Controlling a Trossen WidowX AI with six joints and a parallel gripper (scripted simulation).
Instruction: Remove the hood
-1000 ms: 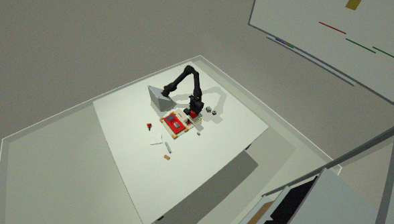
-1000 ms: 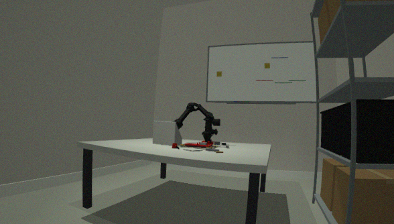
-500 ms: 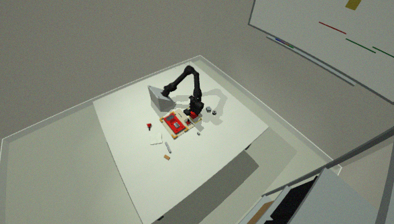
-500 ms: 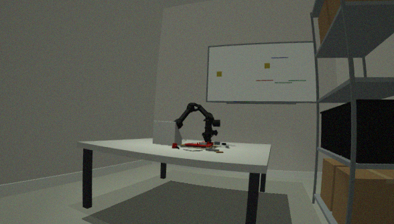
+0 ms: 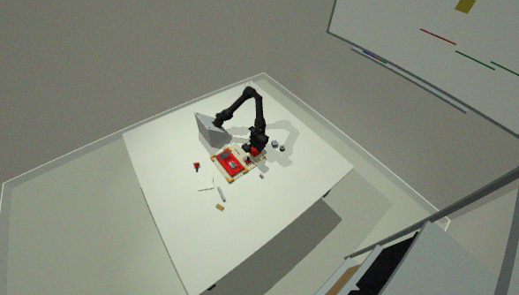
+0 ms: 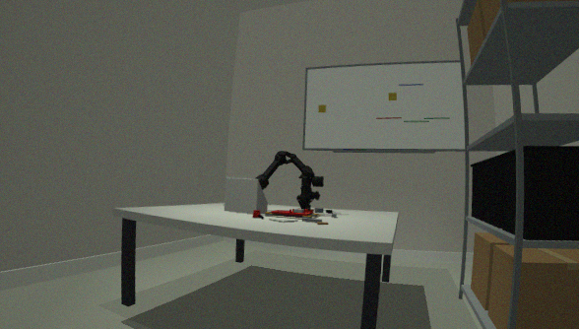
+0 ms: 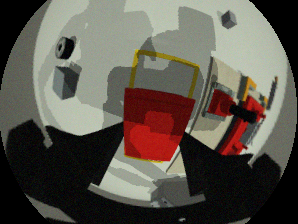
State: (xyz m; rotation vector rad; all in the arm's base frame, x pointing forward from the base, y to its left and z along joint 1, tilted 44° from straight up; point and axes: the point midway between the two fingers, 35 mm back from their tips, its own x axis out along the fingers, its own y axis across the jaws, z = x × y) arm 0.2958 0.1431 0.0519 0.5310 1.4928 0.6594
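Now: gripper tip right at the red hood. Also, from my gripper tip: grey rod: 16 cm ahead, 37 cm to the right; then dark tyre: 10 cm ahead, 19 cm to the left; then white card: 3 cm ahead, 41 cm to the right, 1 cm below.
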